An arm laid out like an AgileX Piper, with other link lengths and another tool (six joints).
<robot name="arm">
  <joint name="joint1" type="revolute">
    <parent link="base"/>
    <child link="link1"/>
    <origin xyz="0 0 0.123"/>
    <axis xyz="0 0 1"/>
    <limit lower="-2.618" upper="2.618"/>
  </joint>
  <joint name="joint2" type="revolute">
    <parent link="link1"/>
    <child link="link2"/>
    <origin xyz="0 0 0"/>
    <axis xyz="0 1 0"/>
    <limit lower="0" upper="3.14"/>
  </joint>
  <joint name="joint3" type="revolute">
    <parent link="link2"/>
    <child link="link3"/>
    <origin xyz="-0.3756 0 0.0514"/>
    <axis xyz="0 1 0"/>
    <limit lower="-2.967" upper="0"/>
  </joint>
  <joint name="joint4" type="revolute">
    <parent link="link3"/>
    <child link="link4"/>
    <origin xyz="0.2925 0 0.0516"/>
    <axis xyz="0.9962 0 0.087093"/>
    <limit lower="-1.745" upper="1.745"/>
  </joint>
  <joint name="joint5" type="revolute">
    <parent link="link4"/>
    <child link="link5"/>
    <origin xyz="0 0 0"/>
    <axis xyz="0 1 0"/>
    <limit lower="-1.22" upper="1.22"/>
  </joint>
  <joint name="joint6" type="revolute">
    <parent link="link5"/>
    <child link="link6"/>
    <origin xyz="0.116 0 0.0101"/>
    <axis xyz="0.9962 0 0.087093"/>
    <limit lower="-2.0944" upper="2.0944"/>
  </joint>
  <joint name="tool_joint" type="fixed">
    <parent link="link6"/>
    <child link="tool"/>
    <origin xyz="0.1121 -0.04 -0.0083" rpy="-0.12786 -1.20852 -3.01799"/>
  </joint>
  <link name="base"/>
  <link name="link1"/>
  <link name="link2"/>
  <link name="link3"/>
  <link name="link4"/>
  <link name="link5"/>
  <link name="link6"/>
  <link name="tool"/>
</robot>
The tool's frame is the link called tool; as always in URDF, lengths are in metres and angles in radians.
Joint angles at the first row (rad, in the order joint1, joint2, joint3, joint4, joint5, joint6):
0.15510, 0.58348, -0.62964, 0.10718, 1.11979, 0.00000
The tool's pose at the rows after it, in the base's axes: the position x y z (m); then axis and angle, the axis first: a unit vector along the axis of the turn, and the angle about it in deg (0 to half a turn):
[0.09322, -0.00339, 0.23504, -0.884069, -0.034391, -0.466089, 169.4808]
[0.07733, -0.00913, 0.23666, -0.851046, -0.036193, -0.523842, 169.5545]
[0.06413, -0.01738, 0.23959, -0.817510, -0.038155, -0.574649, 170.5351]
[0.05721, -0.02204, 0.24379, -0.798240, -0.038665, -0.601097, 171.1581]
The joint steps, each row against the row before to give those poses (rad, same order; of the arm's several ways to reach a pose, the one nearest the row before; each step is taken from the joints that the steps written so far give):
0.00004, -0.16916, 0.04344, -0.00333, -0.00022, 0.00004
0.00002, -0.14971, 0.03099, -0.01448, -0.01314, 0.00002
-0.00011, -0.13009, 0.01818, -0.02836, -0.00733, -0.00011
0.00004, -0.06293, -0.00001, -0.01662, -0.00110, 0.00004

